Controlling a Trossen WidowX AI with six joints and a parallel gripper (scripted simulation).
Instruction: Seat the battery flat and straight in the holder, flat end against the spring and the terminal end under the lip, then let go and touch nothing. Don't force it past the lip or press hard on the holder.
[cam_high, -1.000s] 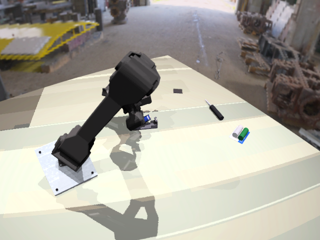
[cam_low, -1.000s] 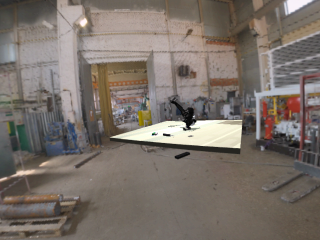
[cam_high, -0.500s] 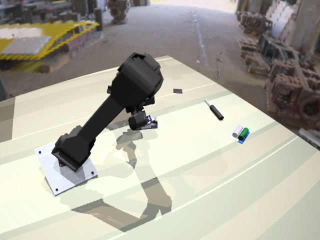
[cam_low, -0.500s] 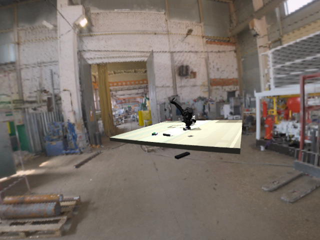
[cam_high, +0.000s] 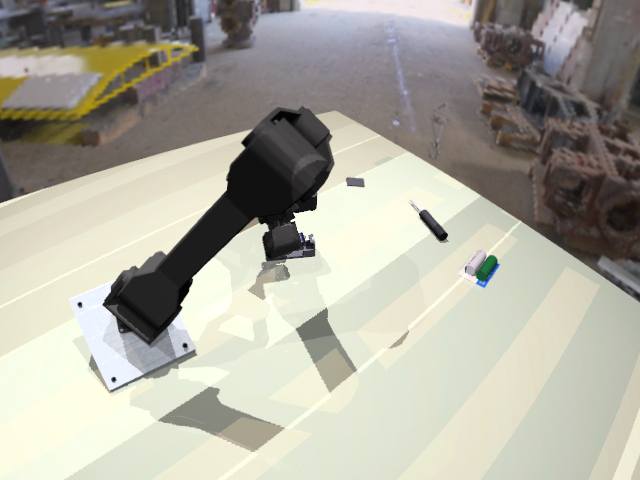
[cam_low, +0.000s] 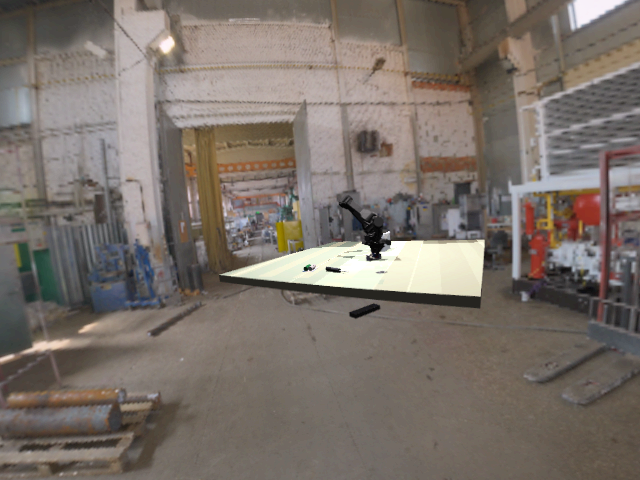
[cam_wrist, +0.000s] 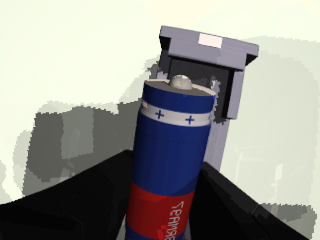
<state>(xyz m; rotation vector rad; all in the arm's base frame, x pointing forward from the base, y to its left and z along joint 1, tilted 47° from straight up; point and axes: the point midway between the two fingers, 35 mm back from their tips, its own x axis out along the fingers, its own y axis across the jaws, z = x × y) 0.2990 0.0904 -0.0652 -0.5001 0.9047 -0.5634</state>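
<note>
The battery is 1 cm above my gripper tip. The rest, counted from my gripper tip: black remote 29 cm ahead, 20 cm below, 9 cm to the left; dark square 26 cm ahead, 17 cm to the left, 2 cm below; black screwdriver 32 cm ahead, 3 cm to the right, 1 cm below.
</note>
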